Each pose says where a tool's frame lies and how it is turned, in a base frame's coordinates. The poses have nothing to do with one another.
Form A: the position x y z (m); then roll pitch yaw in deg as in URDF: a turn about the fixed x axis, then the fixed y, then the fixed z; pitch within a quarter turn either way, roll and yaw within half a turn.
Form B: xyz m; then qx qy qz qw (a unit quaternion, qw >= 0). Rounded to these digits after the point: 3 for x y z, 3 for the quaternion.
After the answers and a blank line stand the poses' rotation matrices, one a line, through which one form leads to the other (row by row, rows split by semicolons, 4 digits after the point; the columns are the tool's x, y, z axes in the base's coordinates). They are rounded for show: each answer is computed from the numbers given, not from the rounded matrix.
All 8 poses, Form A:
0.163 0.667 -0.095 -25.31 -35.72 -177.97
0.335 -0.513 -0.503 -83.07 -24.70 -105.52
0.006 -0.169 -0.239 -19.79 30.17 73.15
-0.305 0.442 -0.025 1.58 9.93 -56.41
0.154 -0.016 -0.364 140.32 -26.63 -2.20
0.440 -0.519 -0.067 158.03 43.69 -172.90
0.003 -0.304 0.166 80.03 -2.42 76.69
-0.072 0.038 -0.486 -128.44 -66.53 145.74
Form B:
0.163 0.667 -0.095 0.303 -0.203 0.930 0.051
0.335 -0.513 -0.503 -0.519 0.419 -0.668 0.330
0.006 -0.169 -0.239 -0.286 0.107 0.603 0.737
-0.305 0.442 -0.025 0.053 0.070 -0.472 0.877
0.154 -0.016 -0.364 0.914 -0.096 0.210 0.334
0.440 -0.519 -0.067 -0.127 0.905 0.199 0.354
0.003 -0.304 0.166 0.514 0.386 0.486 0.592
-0.072 0.038 -0.486 0.006 -0.790 0.202 0.579

-0.8114 -0.2174 0.5426; -0.0288 -0.9123 -0.4086; 0.5838 -0.3471 0.7339
-0.2431 0.0053 0.9700; -0.8754 -0.4320 -0.2170; 0.4179 -0.9019 0.1096
0.2506 -0.9499 -0.1870; 0.8274 0.1099 0.5507; -0.5026 -0.2927 0.8135
0.5450 0.8353 0.0724; -0.8205 0.5491 -0.1588; -0.1724 0.0272 0.9846
0.8933 -0.3155 0.3202; -0.0343 -0.7581 -0.6513; 0.4482 0.5708 -0.6880
-0.7175 -0.3711 0.5894; -0.0894 0.8883 0.4504; -0.6908 0.2705 -0.6706
0.2300 -0.1781 0.9568; 0.9723 -0.0006 -0.2339; 0.0422 0.9840 0.1730
-0.3292 -0.2438 -0.9123; 0.2242 0.9183 -0.3263; 0.9173 -0.3119 -0.2476

